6 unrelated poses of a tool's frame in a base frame.
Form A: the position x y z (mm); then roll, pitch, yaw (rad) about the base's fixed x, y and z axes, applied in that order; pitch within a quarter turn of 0, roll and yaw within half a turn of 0.
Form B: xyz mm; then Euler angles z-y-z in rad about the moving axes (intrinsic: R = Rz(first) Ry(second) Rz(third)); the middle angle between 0 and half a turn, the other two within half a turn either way. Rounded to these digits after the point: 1 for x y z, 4 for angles.
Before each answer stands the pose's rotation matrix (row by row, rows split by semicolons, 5 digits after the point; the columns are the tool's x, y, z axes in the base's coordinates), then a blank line. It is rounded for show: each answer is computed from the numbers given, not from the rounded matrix.
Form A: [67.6 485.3 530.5 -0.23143 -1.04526 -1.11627]
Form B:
0.22025 0.96163 -0.16358; -0.45074 0.24906 0.85721; 0.86506 -0.11507 0.48830

[67.6 485.3 530.5 1.7594 1.0607 -3.0093]
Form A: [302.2 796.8 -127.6 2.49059 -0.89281 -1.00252]
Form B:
0.33756 -0.92445 -0.17731; -0.52864 -0.03032 -0.84830; 0.77884 0.38009 -0.49894

[302.2 796.8 -127.6 -1.7769 2.0932 2.6876]
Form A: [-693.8 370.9 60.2 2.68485 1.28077 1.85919]
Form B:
-0.08134 0.74023 0.66741; 0.27417 0.66041 -0.69906; -0.95824 0.12612 -0.25666

[-693.8 370.9 60.2 -0.8086 1.8304 0.1309]
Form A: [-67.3 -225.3 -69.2 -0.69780 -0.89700 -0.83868]
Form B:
0.41708 0.90555 0.07763; -0.46408 0.13875 0.87486; 0.78146 -0.40091 0.47811

[-67.3 -225.3 -69.2 1.4823 1.0723 -2.6676]
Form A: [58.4 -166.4 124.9 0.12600 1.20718 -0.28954]
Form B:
0.34085 0.39581 0.85273; -0.10154 0.91724 -0.38516; -0.93462 0.04469 0.35284

[58.4 -166.4 124.9 -0.4243 1.2102 0.0478]
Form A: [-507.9 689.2 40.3 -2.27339 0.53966 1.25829]
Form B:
0.26375 0.49434 -0.82829; 0.81633 -0.57183 -0.08133; -0.51384 -0.65471 -0.55436

[-507.9 689.2 40.3 -3.0437 2.1584 -0.9054]
